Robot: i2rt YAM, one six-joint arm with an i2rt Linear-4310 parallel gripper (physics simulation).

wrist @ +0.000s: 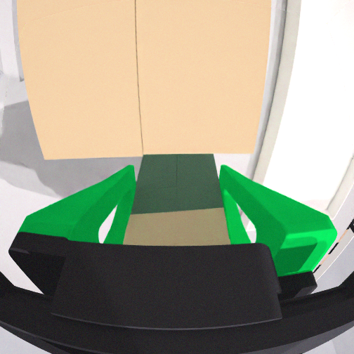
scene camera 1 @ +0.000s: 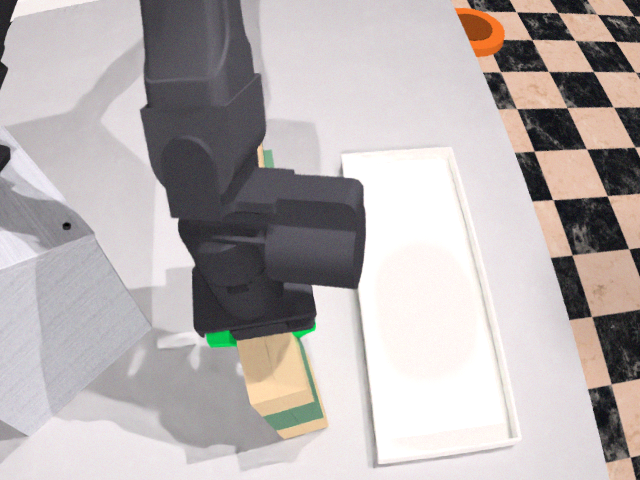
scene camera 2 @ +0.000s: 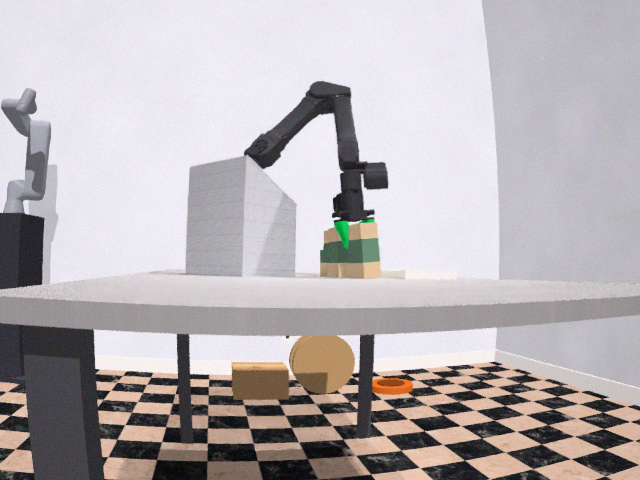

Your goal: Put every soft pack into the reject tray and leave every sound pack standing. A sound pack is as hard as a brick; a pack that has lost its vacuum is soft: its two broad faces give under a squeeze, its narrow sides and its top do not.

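Places are measured from the arm's base along level axes (x ahead, y up, z right), in metres.
Pixels of known places: gripper, between the fingertips: [scene camera 2: 355,248]; arm's base, origin of its link: [scene camera 2: 242,185].
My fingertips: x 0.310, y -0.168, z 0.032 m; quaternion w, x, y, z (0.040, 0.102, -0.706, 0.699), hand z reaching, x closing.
Observation:
Ahead of a thing's pixels: the offset from my fingertips to its middle.
The front pack {dx +0.014, dy -0.007, dz +0.043 m} [scene camera 1: 279,382] [scene camera 2: 369,250] [wrist: 177,225], tan with a green band, stands upright on the table. My gripper [scene camera 1: 266,335] [scene camera 2: 356,229] [wrist: 176,174] is shut on it, green fingers on its two broad faces near its far end. I cannot tell whether the faces give. A middle pack stands just behind it; its tan top [wrist: 200,75] fills the upper wrist view and is hidden by the arm in scene camera 1. A sliver of a rear pack {dx -0.033, dy -0.008, dz -0.200 m} [scene camera 1: 267,158] shows past the arm. The white reject tray {dx +0.156, dy -0.067, dz -0.100 m} [scene camera 1: 413,206] [scene camera 2: 429,274] [wrist: 320,100] lies to the right; no pack shows in it.
A large grey block [scene camera 1: 93,310] [scene camera 2: 217,222] stands left of the packs. The table [scene camera 1: 361,77] [scene camera 2: 310,320] has its right edge beyond the tray. An orange ring [scene camera 1: 494,38] [scene camera 2: 392,390], a tan box [scene camera 2: 260,383] and a tan round thing [scene camera 2: 330,356] are below table level.

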